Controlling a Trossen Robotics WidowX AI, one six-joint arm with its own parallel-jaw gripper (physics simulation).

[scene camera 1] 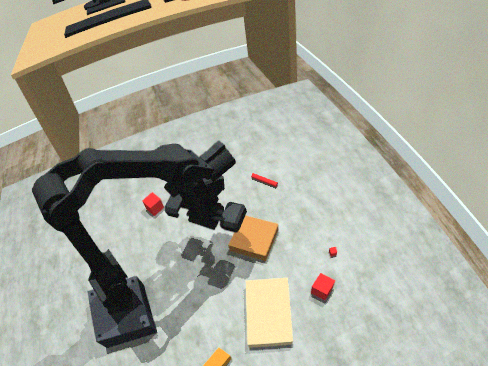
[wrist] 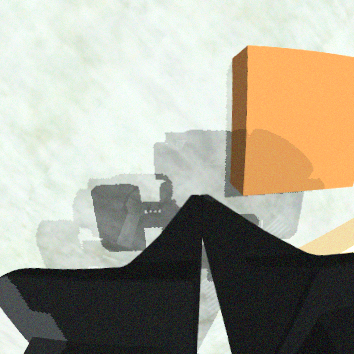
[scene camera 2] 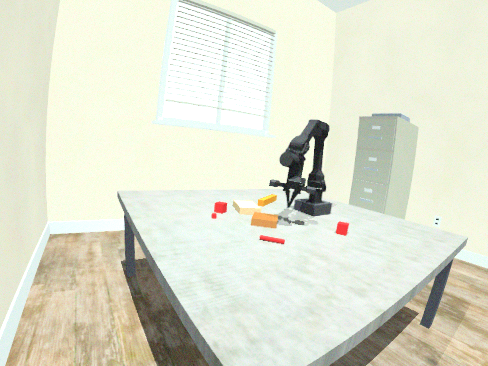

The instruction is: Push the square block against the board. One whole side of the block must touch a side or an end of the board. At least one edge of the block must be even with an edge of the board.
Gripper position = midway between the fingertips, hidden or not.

My gripper (scene camera 1: 214, 228) is shut, with nothing in its grasp. Also in view: a square block (scene camera 1: 255, 238).
The square block shows as well in the wrist view (wrist: 285, 102). My gripper is seen too in the wrist view (wrist: 198, 202).
